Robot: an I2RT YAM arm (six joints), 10 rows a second.
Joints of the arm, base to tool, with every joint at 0 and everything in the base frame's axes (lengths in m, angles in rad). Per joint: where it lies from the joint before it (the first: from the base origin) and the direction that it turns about. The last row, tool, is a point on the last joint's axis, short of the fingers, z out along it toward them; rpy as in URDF.
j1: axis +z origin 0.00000 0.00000 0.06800
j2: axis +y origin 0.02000 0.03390 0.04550
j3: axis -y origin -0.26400 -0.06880 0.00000
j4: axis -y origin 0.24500 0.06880 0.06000
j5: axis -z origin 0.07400 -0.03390 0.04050
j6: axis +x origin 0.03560 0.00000 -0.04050
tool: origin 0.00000 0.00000 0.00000 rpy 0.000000 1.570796 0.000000
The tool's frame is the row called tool.
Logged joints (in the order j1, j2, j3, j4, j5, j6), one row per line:
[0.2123, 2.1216, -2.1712, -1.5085, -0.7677, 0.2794]
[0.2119, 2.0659, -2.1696, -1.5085, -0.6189, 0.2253]
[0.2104, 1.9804, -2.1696, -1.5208, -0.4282, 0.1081]
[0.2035, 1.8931, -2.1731, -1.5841, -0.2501, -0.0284]
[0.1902, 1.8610, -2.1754, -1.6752, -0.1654, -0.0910]
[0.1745, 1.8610, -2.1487, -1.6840, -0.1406, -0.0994]
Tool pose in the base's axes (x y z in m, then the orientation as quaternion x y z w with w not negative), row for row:
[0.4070, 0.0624, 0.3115, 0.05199, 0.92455, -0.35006, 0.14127]
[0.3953, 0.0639, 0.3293, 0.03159, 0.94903, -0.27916, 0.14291]
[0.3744, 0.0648, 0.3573, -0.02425, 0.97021, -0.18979, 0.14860]
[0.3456, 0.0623, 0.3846, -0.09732, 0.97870, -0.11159, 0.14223]
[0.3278, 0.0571, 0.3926, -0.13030, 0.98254, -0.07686, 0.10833]
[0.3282, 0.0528, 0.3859, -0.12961, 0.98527, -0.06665, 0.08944]
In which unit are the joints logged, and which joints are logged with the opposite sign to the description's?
The joints are logged in radians. Opposite sign: j3, j5.
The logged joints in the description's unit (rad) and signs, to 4 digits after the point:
[0.2123, 2.1216, 2.1712, -1.5085, 0.7677, 0.2794]
[0.2119, 2.0659, 2.1696, -1.5085, 0.6189, 0.2253]
[0.2104, 1.9804, 2.1696, -1.5208, 0.4282, 0.1081]
[0.2035, 1.8931, 2.1731, -1.5841, 0.2501, -0.0284]
[0.1902, 1.8610, 2.1754, -1.6752, 0.1654, -0.0910]
[0.1745, 1.8610, 2.1487, -1.6840, 0.1406, -0.0994]

